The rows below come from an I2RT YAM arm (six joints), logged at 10 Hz.
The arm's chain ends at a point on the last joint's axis. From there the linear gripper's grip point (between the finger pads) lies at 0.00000 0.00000 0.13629 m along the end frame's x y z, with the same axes.
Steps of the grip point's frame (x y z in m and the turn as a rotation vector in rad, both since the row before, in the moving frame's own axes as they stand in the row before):
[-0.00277 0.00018 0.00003 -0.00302 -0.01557 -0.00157]
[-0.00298 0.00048 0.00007 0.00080 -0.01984 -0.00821]
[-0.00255 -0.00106 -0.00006 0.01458 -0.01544 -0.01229]
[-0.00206 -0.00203 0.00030 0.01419 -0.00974 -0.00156]
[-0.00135 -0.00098 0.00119 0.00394 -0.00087 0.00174]
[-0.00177 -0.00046 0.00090 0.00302 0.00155 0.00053]
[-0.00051 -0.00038 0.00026 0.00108 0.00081 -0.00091]
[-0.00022 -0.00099 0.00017 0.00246 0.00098 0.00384]
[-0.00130 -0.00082 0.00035 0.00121 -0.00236 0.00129]
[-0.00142 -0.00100 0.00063 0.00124 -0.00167 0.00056]
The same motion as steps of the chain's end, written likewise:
[-0.00065 -0.00023 0.00005 -0.00302 -0.01557 -0.00157]
[-0.00028 0.00058 0.00010 0.00080 -0.01984 -0.00821]
[-0.00043 0.00091 -0.00003 0.01458 -0.01544 -0.01229]
[-0.00073 -0.00010 0.00032 0.01419 -0.00974 -0.00156]
[-0.00123 -0.00044 0.00119 0.00394 -0.00087 0.00174]
[-0.00198 -0.00005 0.00090 0.00302 0.00155 0.00053]
[-0.00062 -0.00023 0.00026 0.00108 0.00081 -0.00091]
[-0.00035 -0.00065 0.00017 0.00246 0.00098 0.00384]
[-0.00098 -0.00065 0.00035 0.00121 -0.00236 0.00129]
[-0.00119 -0.00083 0.00063 0.00124 -0.00167 0.00056]

